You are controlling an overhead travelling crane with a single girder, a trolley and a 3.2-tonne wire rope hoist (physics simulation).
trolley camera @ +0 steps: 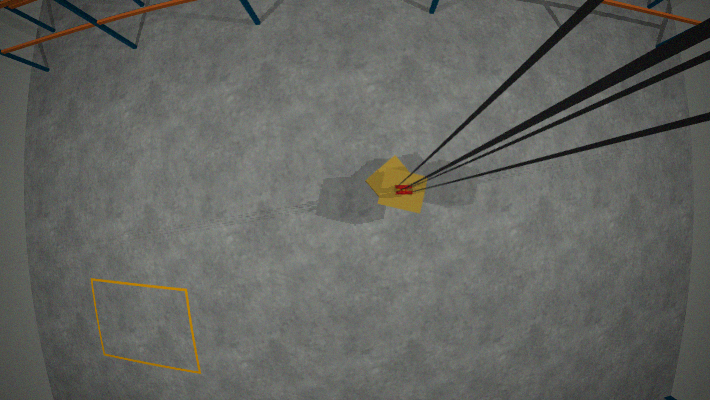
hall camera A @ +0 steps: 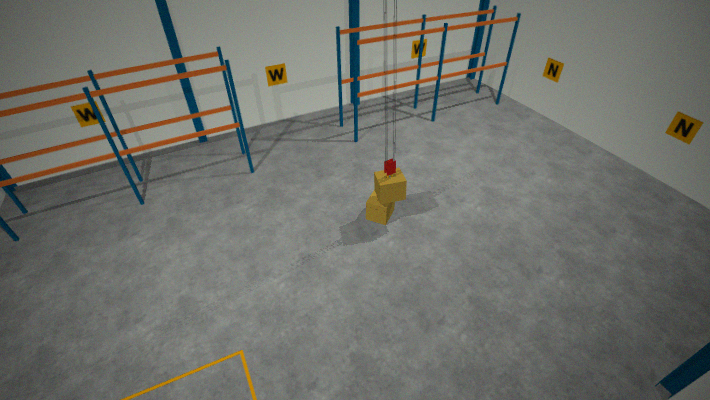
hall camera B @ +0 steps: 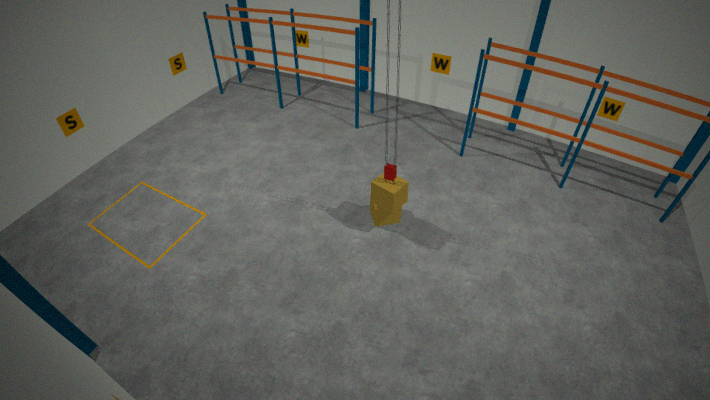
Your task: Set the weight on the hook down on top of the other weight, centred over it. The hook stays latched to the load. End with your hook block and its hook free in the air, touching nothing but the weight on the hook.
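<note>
My hook block (hall camera A: pixel 390 166) (hall camera B: pixel 390 172) (trolley camera: pixel 404 190) is red and hangs on its ropes, with its small hook latched to a yellow weight (hall camera A: pixel 391 189) (hall camera B: pixel 400 194) (trolley camera: pixel 411 202). This weight hangs roughly level over the other yellow weight (hall camera A: pixel 379 211) (hall camera B: pixel 389 216) (trolley camera: pixel 381 176), which stands on the floor turned at a different angle. The upper weight is off centre: it sits to the right in hall camera A and toward the lower right in the trolley view. It hides part of the lower weight's top. Whether the two weights touch cannot be told.
Racks with blue posts and orange beams stand along the W wall, one rack (hall camera A: pixel 438 75) (hall camera B: pixel 357 80) and another rack (hall camera A: pixel 116 145) (hall camera B: pixel 582 135). A yellow marked rectangle (hall camera A: pixel 182 376) (hall camera B: pixel 120 246) (trolley camera: pixel 139 284) lies on the floor. Shadows spread beside the weights.
</note>
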